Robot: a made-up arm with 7 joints.
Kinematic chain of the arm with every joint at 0, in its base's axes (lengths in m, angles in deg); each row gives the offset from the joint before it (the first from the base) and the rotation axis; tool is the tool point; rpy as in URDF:
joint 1: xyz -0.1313 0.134 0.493 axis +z
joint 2: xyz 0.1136 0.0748 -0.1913 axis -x
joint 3: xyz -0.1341 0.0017 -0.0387 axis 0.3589 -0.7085 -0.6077
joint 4: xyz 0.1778 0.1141 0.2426 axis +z
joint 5: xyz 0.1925 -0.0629 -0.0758 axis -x
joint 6: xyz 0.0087 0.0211 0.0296 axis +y
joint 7: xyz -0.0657 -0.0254 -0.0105 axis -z
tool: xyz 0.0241 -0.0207 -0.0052 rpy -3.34 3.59 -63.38
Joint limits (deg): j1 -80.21..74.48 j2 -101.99..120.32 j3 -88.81..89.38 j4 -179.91..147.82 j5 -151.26..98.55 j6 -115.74..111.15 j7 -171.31..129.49
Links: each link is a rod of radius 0.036 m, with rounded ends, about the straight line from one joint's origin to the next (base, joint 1, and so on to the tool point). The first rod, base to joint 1, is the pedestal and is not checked.
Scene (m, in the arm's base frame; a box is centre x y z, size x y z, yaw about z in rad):
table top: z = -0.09
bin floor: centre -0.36 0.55 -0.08 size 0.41 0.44 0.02 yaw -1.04
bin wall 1: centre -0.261 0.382 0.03 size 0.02 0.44 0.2 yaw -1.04
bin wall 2: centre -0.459 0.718 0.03 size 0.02 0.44 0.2 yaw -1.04
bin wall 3: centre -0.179 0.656 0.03 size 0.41 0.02 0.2 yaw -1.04
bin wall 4: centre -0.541 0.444 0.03 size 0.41 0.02 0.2 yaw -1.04
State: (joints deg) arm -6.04 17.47 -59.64 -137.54 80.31 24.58 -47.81
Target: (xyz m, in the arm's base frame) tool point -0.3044 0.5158 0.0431
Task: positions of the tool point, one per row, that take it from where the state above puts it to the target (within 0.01 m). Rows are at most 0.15 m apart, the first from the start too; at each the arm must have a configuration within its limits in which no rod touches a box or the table.
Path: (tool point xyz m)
1: -0.0357 0.3343 0.3139
2: -0.0306 0.3490 0.3032
3: -0.0376 0.3814 0.2863
4: -0.0660 0.4260 0.2693
5: -0.1214 0.4720 0.2582
6: -0.2031 0.5061 0.2580
7: -0.3044 0.5158 0.2726
8: -0.3103 0.5351 0.2000
9: -0.3085 0.5358 0.1206
10: -0.3044 0.5158 0.0431

